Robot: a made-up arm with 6 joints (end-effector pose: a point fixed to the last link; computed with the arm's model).
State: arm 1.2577 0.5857 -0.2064 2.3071 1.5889 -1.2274
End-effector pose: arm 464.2 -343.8 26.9 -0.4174 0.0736 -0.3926 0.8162
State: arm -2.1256 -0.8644 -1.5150 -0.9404 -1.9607 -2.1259
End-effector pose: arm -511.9 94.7 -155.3 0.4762 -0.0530 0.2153 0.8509
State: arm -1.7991 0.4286 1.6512 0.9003 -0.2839 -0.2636
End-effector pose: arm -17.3 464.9 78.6 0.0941 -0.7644 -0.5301 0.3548
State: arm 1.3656 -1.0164 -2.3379 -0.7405 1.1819 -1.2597
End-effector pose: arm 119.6 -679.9 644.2 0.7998 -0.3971 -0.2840 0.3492
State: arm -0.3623 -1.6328 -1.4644 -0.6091 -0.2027 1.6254
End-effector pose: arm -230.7 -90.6 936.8 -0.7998 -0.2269 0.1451 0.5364
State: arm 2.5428 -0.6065 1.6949 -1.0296 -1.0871 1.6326
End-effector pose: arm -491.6 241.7 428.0 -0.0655 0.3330 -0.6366 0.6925
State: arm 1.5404 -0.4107 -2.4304 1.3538 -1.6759 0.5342
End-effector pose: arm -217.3 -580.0 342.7 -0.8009 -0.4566 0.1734 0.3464
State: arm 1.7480 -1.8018 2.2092 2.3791 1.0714 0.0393
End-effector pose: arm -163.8 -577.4 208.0 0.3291 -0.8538 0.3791 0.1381
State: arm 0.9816 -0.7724 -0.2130 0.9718 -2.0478 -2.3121
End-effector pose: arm 424.6 -168.6 139.2 0.1686 -0.1283 -0.9758 0.0547
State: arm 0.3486 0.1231 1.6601 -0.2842 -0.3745 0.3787
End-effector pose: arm -91.4 426.6 160.5 -0.7957 0.3202 0.1560 0.4899
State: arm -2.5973 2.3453 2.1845 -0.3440 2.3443 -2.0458
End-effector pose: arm 353.5 50.8 -231.8 0.6343 0.1594 -0.6053 0.4538
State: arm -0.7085 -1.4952 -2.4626 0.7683 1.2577 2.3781
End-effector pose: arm -848.8 -472.7 200.4 -0.4358 0.1864 -0.7067 0.5252
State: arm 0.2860 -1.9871 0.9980 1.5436 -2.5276 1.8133
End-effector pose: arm -409.3 53.8 93.9 -0.7087 0.4894 -0.4570 0.2224
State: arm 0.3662 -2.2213 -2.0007 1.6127 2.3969 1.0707
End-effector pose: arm -182.6 228.9 573.7 0.7689 0.5081 0.3713 0.1128
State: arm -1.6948 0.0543 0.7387 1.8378 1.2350 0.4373
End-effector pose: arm -212.9 344.1 -59.8 -0.0175 0.4141 0.8865 0.2060
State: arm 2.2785 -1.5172 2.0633 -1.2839 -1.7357 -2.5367
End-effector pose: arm -35.1 -818.9 214.7 -0.6700 -0.0405 0.4116 0.6165
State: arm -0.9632 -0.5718 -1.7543 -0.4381 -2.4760 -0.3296
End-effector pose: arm -339.0 -449.0 250.9 -0.1452 0.5456 0.4276 0.7059
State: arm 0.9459 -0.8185 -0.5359 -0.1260 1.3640 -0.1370
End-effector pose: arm 245.5 119.9 592.3 0.0665 -0.1854 0.1668 0.9661
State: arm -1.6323 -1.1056 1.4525 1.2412 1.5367 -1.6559
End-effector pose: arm 673.6 -300.5 137.9 -0.9335 -0.3036 0.0285 0.1885
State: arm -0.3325 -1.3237 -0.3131 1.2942 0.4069 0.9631
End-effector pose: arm -399.4 474.5 282.5 -0.6121 -0.2272 -0.6974 0.2956
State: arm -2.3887 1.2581 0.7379 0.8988 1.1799 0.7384
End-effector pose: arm -67.4 -276.8 -395.5 0.4274 -0.7383 -0.5149 0.0847
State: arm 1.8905 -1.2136 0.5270 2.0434 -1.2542 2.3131
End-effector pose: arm 241.3 541.2 590.1 0.8183 -0.4996 -0.1489 0.2421
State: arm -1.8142 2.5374 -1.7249 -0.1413 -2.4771 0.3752
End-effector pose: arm 236.7 342.1 131.6 0.3306 0.3611 -0.6740 0.5532
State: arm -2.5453 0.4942 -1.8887 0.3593 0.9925 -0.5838
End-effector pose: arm 308.6 -705.4 241.7 -0.6951 0.2027 -0.6803 0.1138
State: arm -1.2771 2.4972 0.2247 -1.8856 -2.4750 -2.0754
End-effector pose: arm -216.5 -332.0 -158.5 0.2858 0.1124 0.6083 0.7319
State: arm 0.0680 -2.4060 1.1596 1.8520 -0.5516 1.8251
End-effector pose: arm -457.8 -404.5 -499.2 0.4668 0.4967 0.6053 0.4111
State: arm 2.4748 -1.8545 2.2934 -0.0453 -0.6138 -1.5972
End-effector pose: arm -123.3 -920.7 200.9 -0.3945 0.1626 0.8303 0.3584
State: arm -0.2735 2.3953 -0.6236 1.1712 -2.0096 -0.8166
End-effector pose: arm 227.2 -117.2 -261.8 -0.1920 -0.6577 -0.5242 0.5057
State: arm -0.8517 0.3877 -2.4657 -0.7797 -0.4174 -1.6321
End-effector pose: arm 448.3 -674.7 -481.5 -0.5183 -0.1561 -0.6903 0.4801
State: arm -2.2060 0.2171 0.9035 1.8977 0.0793 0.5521
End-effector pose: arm -127.6 357.8 -214.4 0.5576 -0.4414 -0.6897 0.1361
